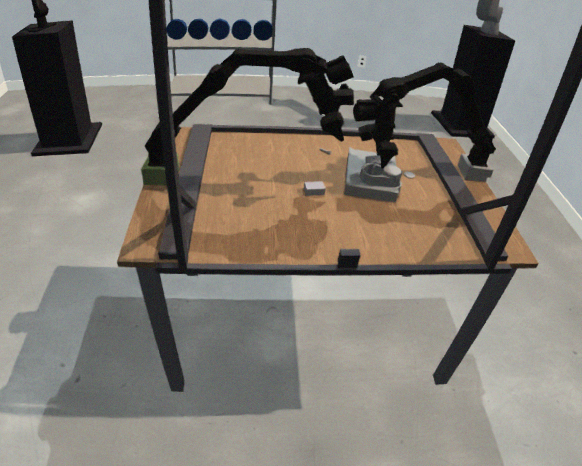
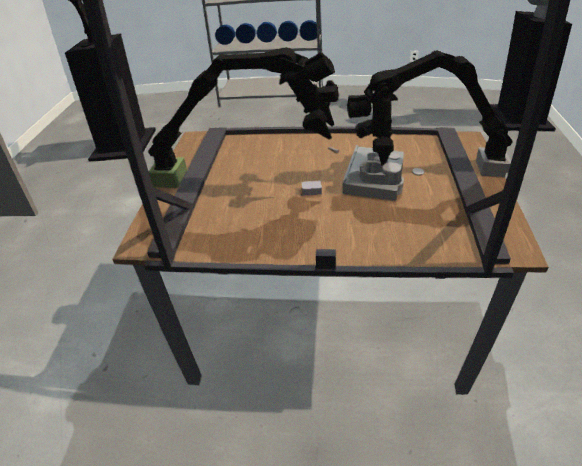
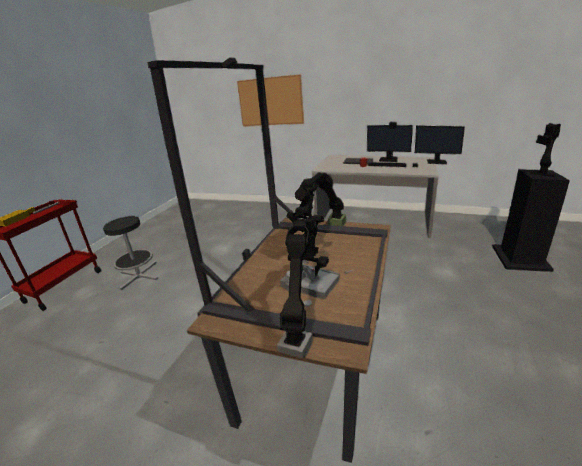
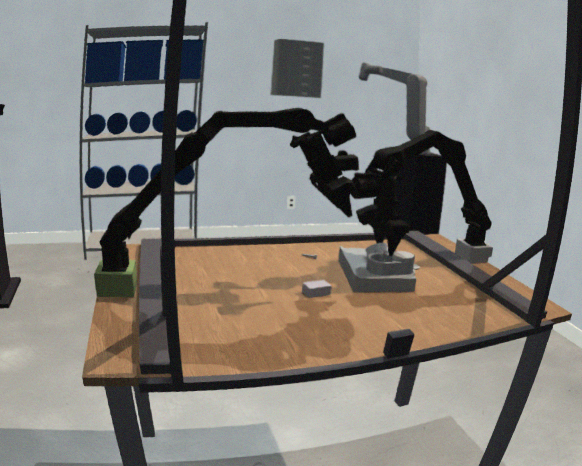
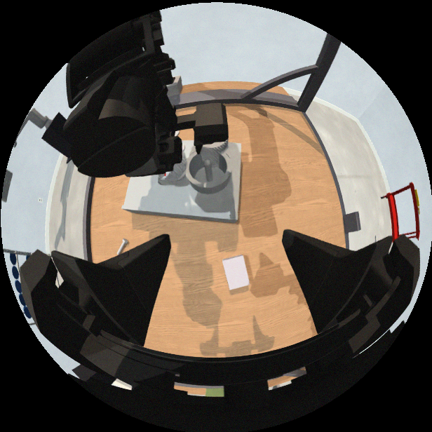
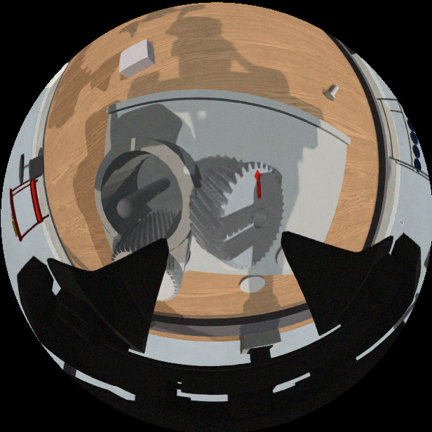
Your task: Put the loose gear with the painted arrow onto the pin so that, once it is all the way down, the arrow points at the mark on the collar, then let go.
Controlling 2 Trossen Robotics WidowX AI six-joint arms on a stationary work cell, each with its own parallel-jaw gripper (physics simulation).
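Places are measured from the left arm's base along level axes (x ahead, y left, z up), in millimetres.
Pixels of known places: left gripper, between the fingertips: (image 1: 341,134) (image 2: 331,132) (image 3: 302,233) (image 4: 344,212); right gripper, between the fingertips: (image 1: 380,161) (image 2: 382,159) (image 3: 307,274) (image 4: 385,251); left arm's base, origin of its link: (image 1: 159,161) (image 2: 165,165) (image 3: 336,216) (image 4: 115,266); right arm's base, origin of its link: (image 1: 477,161) (image 2: 495,155) (image 3: 294,339) (image 4: 474,243).
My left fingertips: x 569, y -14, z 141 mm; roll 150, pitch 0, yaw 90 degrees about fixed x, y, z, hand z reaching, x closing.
Observation:
For each thing: its top centre in the pictures, then the offset to it from my left fingertips. "spot": a spot on its surface instead.
- base plate, centre of its top: (image 4: 380,244) (image 2: 378,153) (image 1: 377,156) (image 3: 308,269) 113 mm down, 143 mm ahead, 79 mm left
- round collar, a spot on its surface: (image 4: 390,266) spot: 139 mm down, 134 mm ahead, 19 mm right
- white block, centre of its top: (image 4: 317,284) (image 2: 311,184) (image 1: 314,185) 177 mm down, 63 mm back, 24 mm right
- bolt, centre of its top: (image 1: 325,148) 188 mm down, 15 mm back, 236 mm left
- flat disc, centre of its top: (image 2: 418,171) 198 mm down, 285 mm ahead, 122 mm left
The loose gear (image 6: 272,200) (image 5: 176,171) with the red arrow (image 6: 258,185) is off the pin. It rests steeply tilted on the base plate (image 6: 325,200) (image 5: 150,200) (image 4: 350,260), beside the round collar (image 6: 185,200) (image 5: 192,177) (image 4: 390,266). The pin (image 6: 145,197) (image 5: 208,170) stands bare inside the collar. I cannot tell the collar's mark clearly. My right gripper (image 6: 225,242) (image 1: 385,164) (image 2: 383,161) is open and low over the plate, with its fingertips near the gear but not gripping it. My left gripper (image 5: 227,238) (image 1: 341,137) (image 4: 350,215) is open and empty, high above the table.
Another toothed gear (image 6: 169,287) (image 5: 218,145) stands beside the collar. A white block (image 1: 314,187) (image 6: 136,59) (image 5: 235,272) and a bolt (image 1: 325,151) (image 6: 331,92) (image 5: 122,246) lie on the table. A flat disc (image 2: 418,171) (image 6: 252,284) lies beyond the plate, toward the right arm's base.

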